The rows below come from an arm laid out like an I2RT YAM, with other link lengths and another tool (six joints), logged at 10 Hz.
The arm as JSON. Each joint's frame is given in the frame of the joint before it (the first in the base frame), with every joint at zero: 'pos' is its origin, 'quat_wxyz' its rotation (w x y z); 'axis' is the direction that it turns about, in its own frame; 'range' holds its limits. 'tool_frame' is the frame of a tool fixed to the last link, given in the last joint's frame.
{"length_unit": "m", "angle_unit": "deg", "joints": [
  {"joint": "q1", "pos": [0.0, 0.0, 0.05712], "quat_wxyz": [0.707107, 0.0, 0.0, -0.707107], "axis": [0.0, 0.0, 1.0], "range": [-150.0, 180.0]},
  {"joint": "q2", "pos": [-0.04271, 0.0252, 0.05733], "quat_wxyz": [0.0, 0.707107, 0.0, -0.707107], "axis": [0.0, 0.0, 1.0], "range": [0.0, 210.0]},
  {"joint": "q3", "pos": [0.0, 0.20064, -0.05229], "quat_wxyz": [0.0, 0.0, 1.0, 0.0], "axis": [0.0, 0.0, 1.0], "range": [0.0, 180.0]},
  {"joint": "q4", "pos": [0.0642, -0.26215, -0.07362], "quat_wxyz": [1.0, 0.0, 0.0, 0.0], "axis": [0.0, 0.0, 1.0], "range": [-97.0, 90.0]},
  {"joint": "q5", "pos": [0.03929, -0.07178, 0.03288], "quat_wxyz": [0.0, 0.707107, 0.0, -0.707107], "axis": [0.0, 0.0, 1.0], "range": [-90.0, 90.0]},
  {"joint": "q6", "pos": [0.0, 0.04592, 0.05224], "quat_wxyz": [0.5, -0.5, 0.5, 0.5], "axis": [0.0, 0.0, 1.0], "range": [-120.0, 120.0]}
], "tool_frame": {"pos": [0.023, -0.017, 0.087], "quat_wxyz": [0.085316, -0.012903, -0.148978, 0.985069]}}
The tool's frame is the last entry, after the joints.
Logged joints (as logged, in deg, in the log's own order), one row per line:
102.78, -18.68, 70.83, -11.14, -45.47, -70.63
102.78, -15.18, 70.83, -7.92, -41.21, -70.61
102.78, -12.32, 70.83, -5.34, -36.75, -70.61
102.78, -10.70, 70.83, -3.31, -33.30, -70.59
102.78, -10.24, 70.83, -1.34, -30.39, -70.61
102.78, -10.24, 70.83, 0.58, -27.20, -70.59
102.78, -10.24, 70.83, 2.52, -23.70, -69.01
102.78, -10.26, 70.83, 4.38, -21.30, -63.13
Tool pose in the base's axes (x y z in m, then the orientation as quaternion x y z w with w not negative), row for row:
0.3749, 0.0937, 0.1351, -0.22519, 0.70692, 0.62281, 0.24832
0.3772, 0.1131, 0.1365, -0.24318, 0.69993, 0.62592, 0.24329
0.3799, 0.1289, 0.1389, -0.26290, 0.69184, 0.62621, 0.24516
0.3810, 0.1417, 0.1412, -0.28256, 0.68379, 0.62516, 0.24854
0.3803, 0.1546, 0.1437, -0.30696, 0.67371, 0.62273, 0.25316
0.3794, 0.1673, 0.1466, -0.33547, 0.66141, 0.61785, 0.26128
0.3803, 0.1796, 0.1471, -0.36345, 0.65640, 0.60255, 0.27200
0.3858, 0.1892, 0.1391, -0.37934, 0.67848, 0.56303, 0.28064
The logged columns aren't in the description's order. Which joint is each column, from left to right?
Columns, left to right: q2, q6, q3, q1, q4, q5.
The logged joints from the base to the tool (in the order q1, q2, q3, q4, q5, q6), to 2 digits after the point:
-11.14, 102.78, 70.83, -45.47, -70.63, -18.68
-7.92, 102.78, 70.83, -41.21, -70.61, -15.18
-5.34, 102.78, 70.83, -36.75, -70.61, -12.32
-3.31, 102.78, 70.83, -33.30, -70.59, -10.70
-1.34, 102.78, 70.83, -30.39, -70.61, -10.24
0.58, 102.78, 70.83, -27.20, -70.59, -10.24
2.52, 102.78, 70.83, -23.70, -69.01, -10.24
4.38, 102.78, 70.83, -21.30, -63.13, -10.26

